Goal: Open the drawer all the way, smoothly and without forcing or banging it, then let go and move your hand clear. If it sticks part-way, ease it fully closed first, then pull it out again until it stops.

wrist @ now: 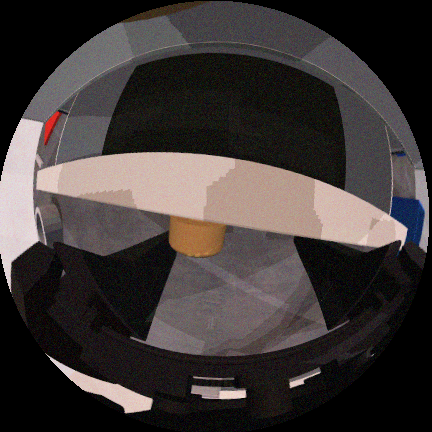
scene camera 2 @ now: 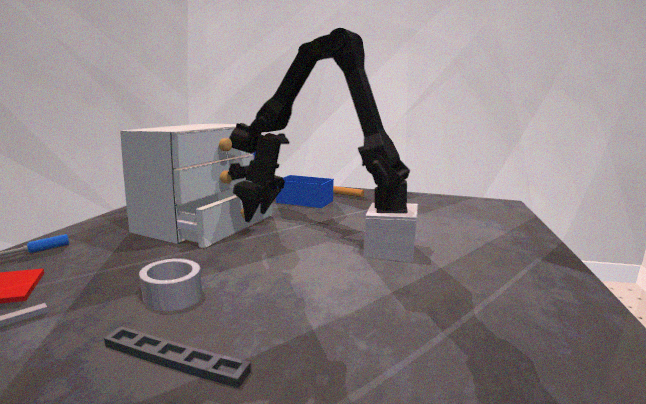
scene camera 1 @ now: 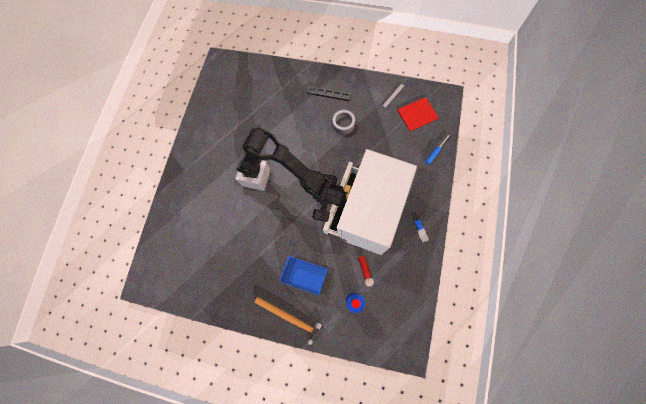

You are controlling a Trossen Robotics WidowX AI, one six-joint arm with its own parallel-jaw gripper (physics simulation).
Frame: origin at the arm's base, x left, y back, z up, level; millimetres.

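Seen in the pictures: gripper, fingertip midpoint: [wrist: 239, 235] [scene camera 2: 255, 217]; arm's base at its link origin: [scene camera 2: 391, 209] [scene camera 1: 251, 170].
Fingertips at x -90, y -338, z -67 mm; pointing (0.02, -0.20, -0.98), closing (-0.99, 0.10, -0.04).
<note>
Pixels of each thing's top centre, then the offset from my fingertips to it. "*": a spot on its surface instead.
- white cabinet at its top centre: [scene camera 2: 195, 127] [scene camera 1: 374, 195] dy -165, dx -14, dz +228 mm
- bottom drawer's round orange knob at its top centre: [wrist: 189, 239] [scene camera 2: 247, 206] dy -11, dx +25, dz +36 mm
- blue bin at its top centre: [scene camera 2: 305, 179] [scene camera 1: 303, 275] dy +67, dx -310, dz +45 mm
- hammer at its top centre: [scene camera 1: 285, 318] dy +122, dx -484, dz -5 mm
- grey ring at its top centre: [scene camera 2: 169, 270] [wrist: 39, 230] [scene camera 1: 343, 119] dy -21, dx +385, dz +18 mm
- slotted bar at its top centre: [scene camera 2: 171, 350] [scene camera 1: 328, 92] dy +66, dx +540, dz -16 mm
- red square at a spot on its surface: [scene camera 1: 418, 114] * dy -359, dx +466, dz -21 mm
A white cabinet [scene camera 1: 382, 197] [scene camera 2: 149, 185] has three drawers. Its bottom drawer [scene camera 1: 348, 171] [scene camera 2: 215, 225] [wrist: 200, 182] is pulled part-way out, and the two upper ones are shut. The bottom drawer's round orange knob [scene camera 2: 243, 212] [wrist: 197, 241] is mostly hidden behind a finger in scene camera 2. My gripper [scene camera 2: 256, 212] [wrist: 239, 235] is open and points down in front of the bottom drawer. In the wrist view the knob shows in the gap between the spread fingers, nearer the left one, and nothing is gripped. In scene camera 1 the fingertips are hidden under the arm.
The upper knobs [scene camera 2: 225, 144] are close to the wrist. A blue bin [scene camera 1: 304, 276] [scene camera 2: 305, 191] and a hammer [scene camera 1: 284, 315] lie to one side of the cabinet. A grey ring [scene camera 1: 336, 120] [scene camera 2: 170, 295], a slotted bar [scene camera 1: 328, 94] [scene camera 2: 175, 357] and a red square [scene camera 1: 418, 114] lie on the other.
</note>
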